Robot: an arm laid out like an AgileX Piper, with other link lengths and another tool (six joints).
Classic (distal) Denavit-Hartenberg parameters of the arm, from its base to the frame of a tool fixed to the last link. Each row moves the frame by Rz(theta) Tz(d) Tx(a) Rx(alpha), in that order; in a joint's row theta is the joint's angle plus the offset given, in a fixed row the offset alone. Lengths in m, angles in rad.
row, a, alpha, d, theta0
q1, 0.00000, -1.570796, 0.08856, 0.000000
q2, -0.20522, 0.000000, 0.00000, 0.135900
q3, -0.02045, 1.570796, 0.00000, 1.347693
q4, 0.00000, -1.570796, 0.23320, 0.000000
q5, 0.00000, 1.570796, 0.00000, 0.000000
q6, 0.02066, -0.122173, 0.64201, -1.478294
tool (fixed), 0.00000, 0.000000, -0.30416, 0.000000
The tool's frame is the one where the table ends.
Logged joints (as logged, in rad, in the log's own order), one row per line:
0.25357, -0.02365, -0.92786, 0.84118, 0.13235, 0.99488
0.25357, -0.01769, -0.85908, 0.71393, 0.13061, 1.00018
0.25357, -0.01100, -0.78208, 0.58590, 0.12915, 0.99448
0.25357, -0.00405, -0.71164, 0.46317, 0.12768, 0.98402
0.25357, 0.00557, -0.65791, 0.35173, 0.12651, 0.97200
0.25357, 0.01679, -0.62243, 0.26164, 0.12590, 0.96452
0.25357, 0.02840, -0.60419, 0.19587, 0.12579, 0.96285
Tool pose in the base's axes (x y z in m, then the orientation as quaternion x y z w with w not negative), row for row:
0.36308, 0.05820, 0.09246, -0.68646, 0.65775, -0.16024, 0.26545
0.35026, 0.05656, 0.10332, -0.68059, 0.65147, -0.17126, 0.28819
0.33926, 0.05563, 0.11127, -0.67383, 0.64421, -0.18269, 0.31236
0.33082, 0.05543, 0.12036, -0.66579, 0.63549, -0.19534, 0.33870
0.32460, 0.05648, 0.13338, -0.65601, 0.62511, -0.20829, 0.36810
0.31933, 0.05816, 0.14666, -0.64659, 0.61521, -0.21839, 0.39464
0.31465, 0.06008, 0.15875, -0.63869, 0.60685, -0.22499, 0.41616
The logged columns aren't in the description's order. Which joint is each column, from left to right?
Columns, left to right: q1, q4, q3, q2, q6, q5.
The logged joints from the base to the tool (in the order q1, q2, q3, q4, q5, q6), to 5 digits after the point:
0.25357, 0.84118, -0.92786, -0.02365, 0.99488, 0.13235
0.25357, 0.71393, -0.85908, -0.01769, 1.00018, 0.13061
0.25357, 0.58590, -0.78208, -0.01100, 0.99448, 0.12915
0.25357, 0.46317, -0.71164, -0.00405, 0.98402, 0.12768
0.25357, 0.35173, -0.65791, 0.00557, 0.97200, 0.12651
0.25357, 0.26164, -0.62243, 0.01679, 0.96452, 0.12590
0.25357, 0.19587, -0.60419, 0.02840, 0.96285, 0.12579

